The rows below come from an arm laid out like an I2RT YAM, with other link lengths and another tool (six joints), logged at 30 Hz.
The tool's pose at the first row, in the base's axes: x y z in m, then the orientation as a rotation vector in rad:
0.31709, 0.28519, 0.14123, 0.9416, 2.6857, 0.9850
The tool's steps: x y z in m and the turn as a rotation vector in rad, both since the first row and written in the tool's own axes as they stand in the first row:
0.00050, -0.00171, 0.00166, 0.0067, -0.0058, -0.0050
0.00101, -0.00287, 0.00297, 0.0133, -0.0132, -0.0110
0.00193, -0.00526, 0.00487, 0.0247, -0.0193, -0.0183
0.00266, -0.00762, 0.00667, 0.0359, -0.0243, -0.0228
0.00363, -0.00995, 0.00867, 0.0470, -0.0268, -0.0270
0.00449, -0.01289, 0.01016, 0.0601, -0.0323, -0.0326
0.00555, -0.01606, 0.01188, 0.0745, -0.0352, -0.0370
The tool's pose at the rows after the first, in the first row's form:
0.31634, 0.28537, 0.13892, 0.9371, 2.6870, 0.9714
0.31576, 0.28570, 0.13722, 0.9315, 2.6870, 0.9566
0.31441, 0.28586, 0.13434, 0.9245, 2.6917, 0.9365
0.31319, 0.28587, 0.13154, 0.9213, 2.6965, 0.9179
0.31186, 0.28615, 0.12862, 0.9178, 2.7032, 0.9013
0.31014, 0.28573, 0.12571, 0.9133, 2.7089, 0.8798
0.30822, 0.28541, 0.12249, 0.9101, 2.7173, 0.8586

